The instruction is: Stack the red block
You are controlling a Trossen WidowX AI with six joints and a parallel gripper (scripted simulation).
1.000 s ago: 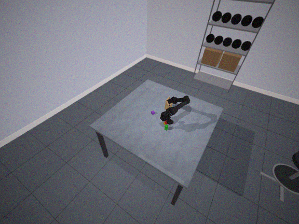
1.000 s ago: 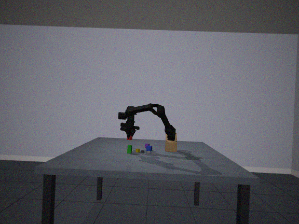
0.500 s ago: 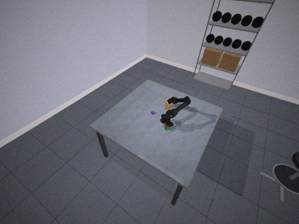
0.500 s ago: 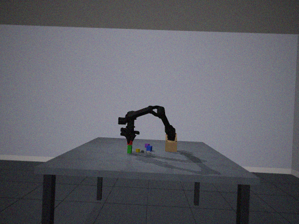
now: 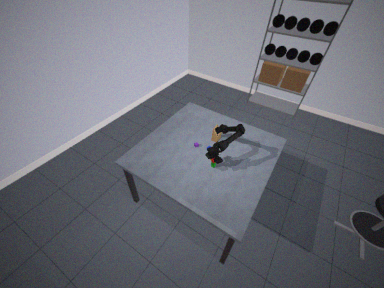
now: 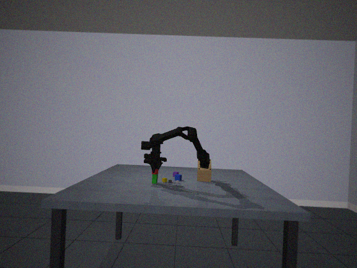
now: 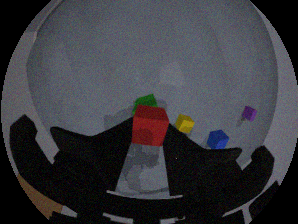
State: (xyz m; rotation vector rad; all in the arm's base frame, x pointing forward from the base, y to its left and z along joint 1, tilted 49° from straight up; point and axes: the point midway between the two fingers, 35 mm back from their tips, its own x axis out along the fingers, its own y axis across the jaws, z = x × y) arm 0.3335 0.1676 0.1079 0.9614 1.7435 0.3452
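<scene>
Right now my gripper tip is 1 cm below the red block. The rest, counted from my gripper tip: purple block (29 cm to the right, 11 cm behind, 5 cm below); then blue block (15 cm to the right, 15 cm behind, 5 cm below); then yellow block (6 cm to the right, 6 cm below, 6 cm behind).
</scene>
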